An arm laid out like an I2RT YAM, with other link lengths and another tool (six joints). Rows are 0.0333 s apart.
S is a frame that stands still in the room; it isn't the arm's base.
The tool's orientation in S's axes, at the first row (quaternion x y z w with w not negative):
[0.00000, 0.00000, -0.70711, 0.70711]
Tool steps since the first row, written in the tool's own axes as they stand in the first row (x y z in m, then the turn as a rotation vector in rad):
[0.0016, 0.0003, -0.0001, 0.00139, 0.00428, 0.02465]
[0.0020, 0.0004, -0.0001, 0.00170, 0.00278, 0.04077]
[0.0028, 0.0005, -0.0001, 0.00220, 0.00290, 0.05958]
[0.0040, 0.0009, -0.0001, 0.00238, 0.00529, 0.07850]
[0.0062, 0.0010, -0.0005, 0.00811, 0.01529, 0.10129]
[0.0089, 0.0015, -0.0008, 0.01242, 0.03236, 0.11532]
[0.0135, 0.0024, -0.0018, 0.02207, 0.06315, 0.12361]
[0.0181, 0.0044, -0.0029, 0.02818, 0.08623, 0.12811]
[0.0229, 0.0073, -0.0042, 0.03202, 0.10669, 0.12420]
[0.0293, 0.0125, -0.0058, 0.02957, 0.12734, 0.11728]
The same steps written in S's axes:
[0.0003, -0.0016, -0.0001, 0.00428, -0.00139, 0.02465]
[0.0004, -0.0020, -0.0001, 0.00278, -0.00170, 0.04077]
[0.0005, -0.0028, -0.0001, 0.00290, -0.00220, 0.05958]
[0.0009, -0.0040, -0.0001, 0.00529, -0.00238, 0.07850]
[0.0010, -0.0062, -0.0005, 0.01529, -0.00811, 0.10129]
[0.0015, -0.0089, -0.0008, 0.03236, -0.01242, 0.11532]
[0.0024, -0.0135, -0.0018, 0.06315, -0.02207, 0.12361]
[0.0044, -0.0181, -0.0029, 0.08623, -0.02818, 0.12811]
[0.0073, -0.0229, -0.0042, 0.10669, -0.03202, 0.12420]
[0.0125, -0.0293, -0.0058, 0.12734, -0.02957, 0.11728]

